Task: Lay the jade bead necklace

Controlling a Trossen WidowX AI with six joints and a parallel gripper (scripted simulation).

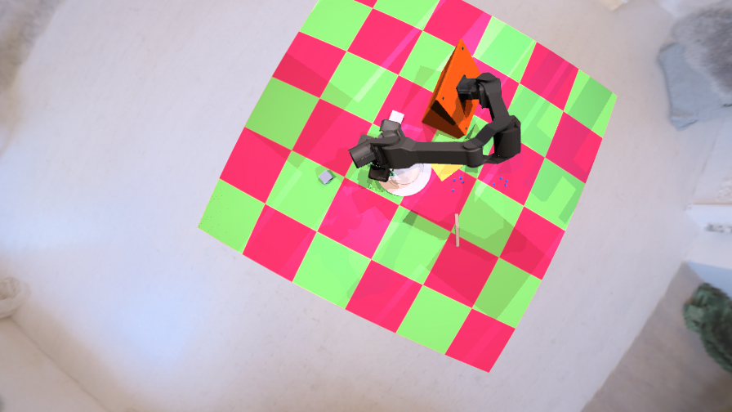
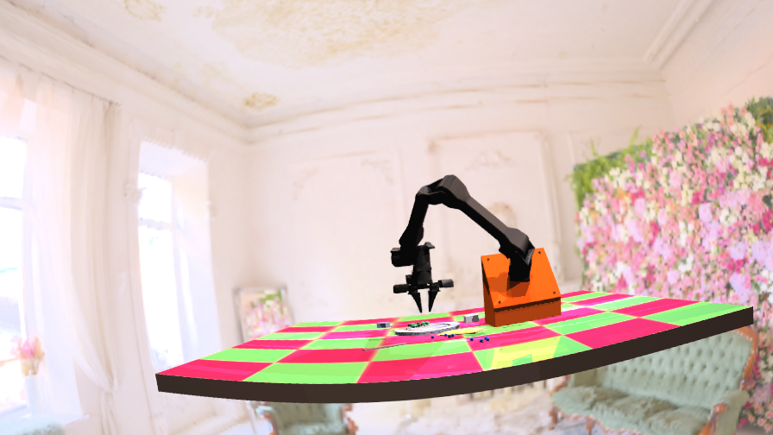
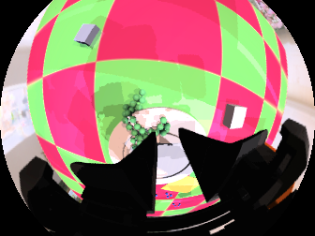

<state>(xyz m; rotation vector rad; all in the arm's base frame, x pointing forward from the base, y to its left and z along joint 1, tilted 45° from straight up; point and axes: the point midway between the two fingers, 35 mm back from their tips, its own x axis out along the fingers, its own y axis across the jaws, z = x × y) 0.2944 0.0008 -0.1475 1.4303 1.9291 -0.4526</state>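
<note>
My gripper tip is now 8 cm to the right of the round bead board, 4 cm above it and 1 cm past it. From my gripper tip the other things lie so: pale blue cube (16 cm ahead, 13 cm to the right, 4 cm below); then white cube (15 cm behind, 4 cm below, 3 cm to the right); then yellow patch (21 cm to the left, 12 cm behind, 5 cm below).
</note>
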